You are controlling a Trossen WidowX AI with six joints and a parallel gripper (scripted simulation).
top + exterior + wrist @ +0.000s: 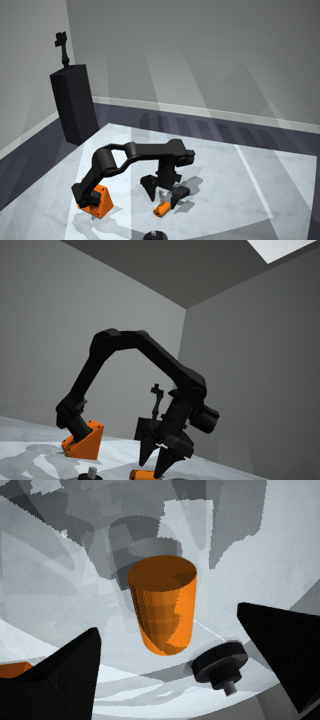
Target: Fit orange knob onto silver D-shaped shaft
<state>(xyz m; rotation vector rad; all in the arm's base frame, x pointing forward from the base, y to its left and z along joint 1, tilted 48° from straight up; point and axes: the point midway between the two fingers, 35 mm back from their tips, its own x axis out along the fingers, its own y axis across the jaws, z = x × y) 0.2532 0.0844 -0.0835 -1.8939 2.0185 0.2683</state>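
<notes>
My gripper tip is 2 cm above the orange knob and 1 cm to the right of it. The rest, counted from my gripper tip: round dark pedestal 16 cm to the right, 6 cm ahead, 1 cm below.
</notes>
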